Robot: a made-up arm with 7 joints. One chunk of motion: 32 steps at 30 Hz.
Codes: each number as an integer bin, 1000 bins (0 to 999) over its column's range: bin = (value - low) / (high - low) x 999, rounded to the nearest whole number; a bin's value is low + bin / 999 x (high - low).
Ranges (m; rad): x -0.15..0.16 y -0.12..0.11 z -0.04..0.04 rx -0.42..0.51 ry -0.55..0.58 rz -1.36..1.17
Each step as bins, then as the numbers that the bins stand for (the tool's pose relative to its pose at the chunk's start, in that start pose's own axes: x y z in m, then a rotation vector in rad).
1 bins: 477 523 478 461 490 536
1 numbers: -0.0020 0.0004 -0.0017 0.0092 0.0043 -0.0026
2 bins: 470 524 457 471 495 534
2 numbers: -0.0042 0.0006 -0.0034 0.0185 0.0099 -0.0076
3 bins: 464 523 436 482 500 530
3 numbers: -0.0060 0.0004 -0.0051 0.0287 0.0156 -0.0178
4 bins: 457 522 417 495 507 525
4 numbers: -0.0082 0.0002 -0.0066 0.0408 0.0235 -0.0304
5 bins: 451 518 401 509 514 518
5 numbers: -0.0101 -0.0007 -0.0079 0.0538 0.0314 -0.0481
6 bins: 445 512 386 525 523 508
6 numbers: -0.0119 -0.0021 -0.0091 0.0687 0.0416 -0.0735
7 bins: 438 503 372 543 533 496
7 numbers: -0.0141 -0.0042 -0.0102 0.0855 0.0529 -0.1039
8 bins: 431 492 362 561 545 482
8 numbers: -0.0163 -0.0067 -0.0110 0.1023 0.0665 -0.1393
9 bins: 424 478 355 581 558 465
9 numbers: -0.0184 -0.0099 -0.0116 0.1209 0.0812 -0.1824
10 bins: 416 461 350 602 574 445
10 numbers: -0.0209 -0.0139 -0.0120 0.1404 0.0993 -0.2330
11 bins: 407 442 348 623 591 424
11 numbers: -0.0237 -0.0182 -0.0121 0.1600 0.1185 -0.2862
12 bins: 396 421 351 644 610 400
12 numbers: -0.0271 -0.0231 -0.0119 0.1795 0.1400 -0.3470
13 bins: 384 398 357 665 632 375
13 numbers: -0.0308 -0.0284 -0.0114 0.1991 0.1649 -0.4103
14 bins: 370 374 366 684 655 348
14 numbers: -0.0352 -0.0339 -0.0107 0.2168 0.1909 -0.4787
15 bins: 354 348 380 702 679 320
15 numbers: -0.0402 -0.0399 -0.0096 0.2335 0.2180 -0.5496
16 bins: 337 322 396 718 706 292
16 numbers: -0.0454 -0.0459 -0.0083 0.2484 0.2486 -0.6205
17 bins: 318 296 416 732 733 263
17 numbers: -0.0513 -0.0519 -0.0067 0.2614 0.2791 -0.6939
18 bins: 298 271 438 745 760 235
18 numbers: -0.0575 -0.0576 -0.0049 0.2735 0.3097 -0.7649
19 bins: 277 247 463 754 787 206
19 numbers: -0.0640 -0.0631 -0.0029 0.2819 0.3402 -0.8383
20 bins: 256 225 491 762 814 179
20 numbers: -0.0706 -0.0682 -0.0007 0.2894 0.3707 -0.9067
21 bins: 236 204 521 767 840 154
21 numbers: -0.0768 -0.0730 0.0017 0.2940 0.4002 -0.9700
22 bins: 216 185 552 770 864 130
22 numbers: -0.0830 -0.0774 0.0042 0.2968 0.4273 -1.0308
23 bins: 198 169 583 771 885 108
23 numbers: -0.0886 -0.0811 0.0067 0.2977 0.4511 -1.0865
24 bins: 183 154 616 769 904 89
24 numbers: -0.0932 -0.0845 0.0093 0.2959 0.4725 -1.1346
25 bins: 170 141 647 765 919 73
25 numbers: -0.0972 -0.0875 0.0118 0.2922 0.4895 -1.1751
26 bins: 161 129 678 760 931 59
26 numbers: -0.1000 -0.0903 0.0143 0.2875 0.5031 -1.2106
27 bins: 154 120 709 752 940 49
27 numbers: -0.1022 -0.0924 0.0168 0.2801 0.5133 -1.2359
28 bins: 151 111 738 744 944 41
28 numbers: -0.1031 -0.0944 0.0191 0.2726 0.5178 -1.2562
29 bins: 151 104 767 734 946 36
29 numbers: -0.1031 -0.0961 0.0214 0.2633 0.5201 -1.2688
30 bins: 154 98 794 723 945 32
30 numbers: -0.1022 -0.0974 0.0236 0.2531 0.5189 -1.2790
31 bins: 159 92 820 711 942 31
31 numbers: -0.1007 -0.0988 0.0257 0.2419 0.5155 -1.2815
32 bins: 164 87 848 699 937 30
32 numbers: -0.0991 -0.1000 0.0279 0.2307 0.5099 -1.2840
